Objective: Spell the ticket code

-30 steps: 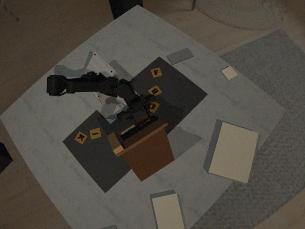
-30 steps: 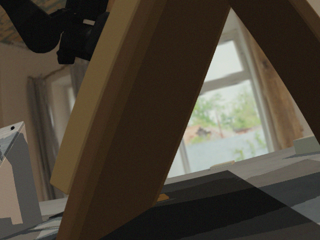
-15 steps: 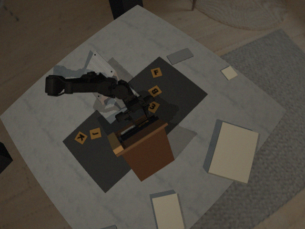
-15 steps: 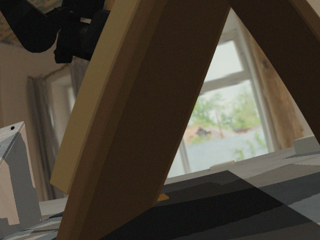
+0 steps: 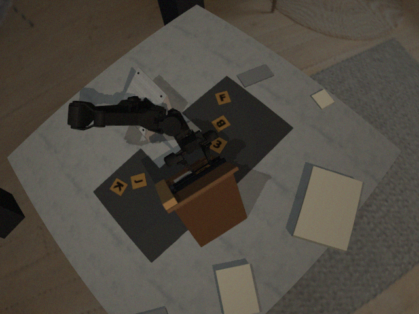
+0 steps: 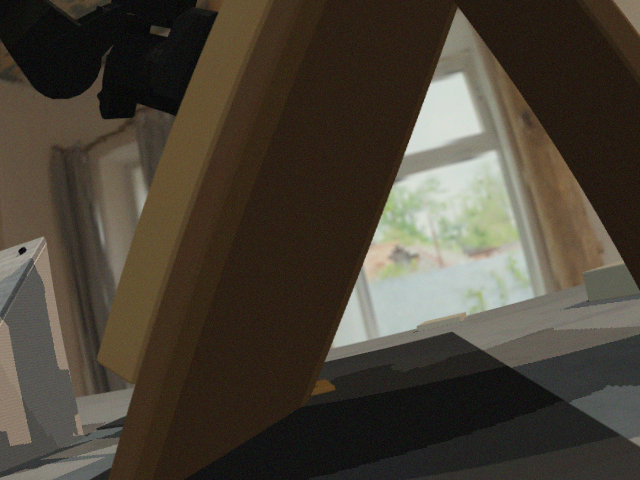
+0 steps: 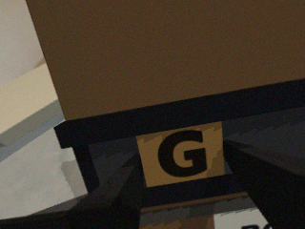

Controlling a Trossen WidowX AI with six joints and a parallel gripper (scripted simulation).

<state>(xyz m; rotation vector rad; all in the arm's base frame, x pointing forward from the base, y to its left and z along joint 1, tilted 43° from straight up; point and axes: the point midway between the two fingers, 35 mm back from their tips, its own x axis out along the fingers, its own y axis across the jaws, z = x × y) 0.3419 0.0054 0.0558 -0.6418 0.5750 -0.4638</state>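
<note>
The white ticket lies 60 mm behind my gripper tip, 50 mm to the right of it and 80 mm below it. Round my gripper tip: cream block: 390 mm ahead, 240 mm to the left, 160 mm below; dark mat: 160 mm behind, 40 mm to the left, 180 mm below; cream pad: 80 mm ahead, 620 mm to the left, 170 mm below.
</note>
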